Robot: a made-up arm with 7 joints. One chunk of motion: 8 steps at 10 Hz.
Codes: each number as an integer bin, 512 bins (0 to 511) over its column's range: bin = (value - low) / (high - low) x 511, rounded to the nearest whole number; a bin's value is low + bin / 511 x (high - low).
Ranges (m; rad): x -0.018..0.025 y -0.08..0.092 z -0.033..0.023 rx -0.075..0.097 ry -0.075..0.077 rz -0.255..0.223
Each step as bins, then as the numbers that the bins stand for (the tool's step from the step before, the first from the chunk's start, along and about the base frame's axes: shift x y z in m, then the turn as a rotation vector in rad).
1 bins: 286 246 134 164 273 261
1 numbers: 0.00607 0.00280 -0.01832 -0.01980 0.00621 -0.01086
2 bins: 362 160 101 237 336 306
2 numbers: 0.01246 -0.02614 -0.02193 0.00477 0.02495 0.03124
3 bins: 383 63 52 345 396 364
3 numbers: 0.01423 -0.05879 -0.02730 0.04113 0.04279 0.08549
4 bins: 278 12 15 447 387 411
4 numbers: 0.00539 -0.07596 -0.03136 0.07546 0.04012 0.12946
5 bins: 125 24 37 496 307 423
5 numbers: -0.00748 -0.07192 -0.02895 0.09195 0.01632 0.14068
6 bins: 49 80 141 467 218 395
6 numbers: -0.01388 -0.05307 -0.01755 0.08219 -0.01015 0.11449
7 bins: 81 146 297 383 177 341
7 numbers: -0.01118 -0.03086 -0.00045 0.05392 -0.02235 0.06398
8 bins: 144 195 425 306 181 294
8 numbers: -0.00588 -0.01436 0.01358 0.02800 -0.02116 0.02001
